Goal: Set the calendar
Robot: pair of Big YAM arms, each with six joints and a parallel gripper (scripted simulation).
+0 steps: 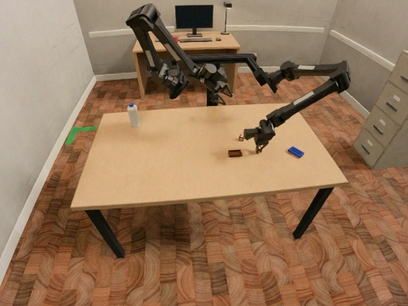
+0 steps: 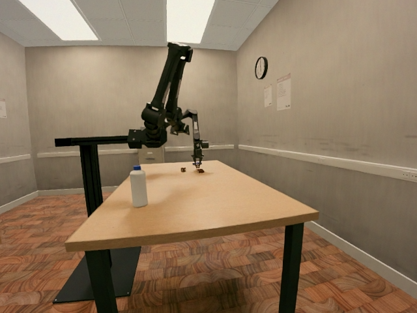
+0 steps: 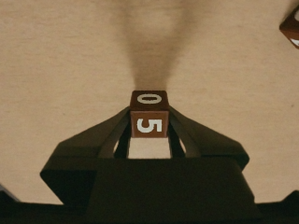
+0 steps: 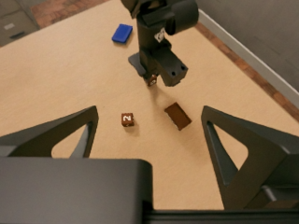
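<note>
The brown calendar tray is 14 cm to the right of my left hand and 3 cm below it. The rest, counted from my left hand: flat blue block (24 cm to the left, 4 cm ahead, 2 cm below).
</note>
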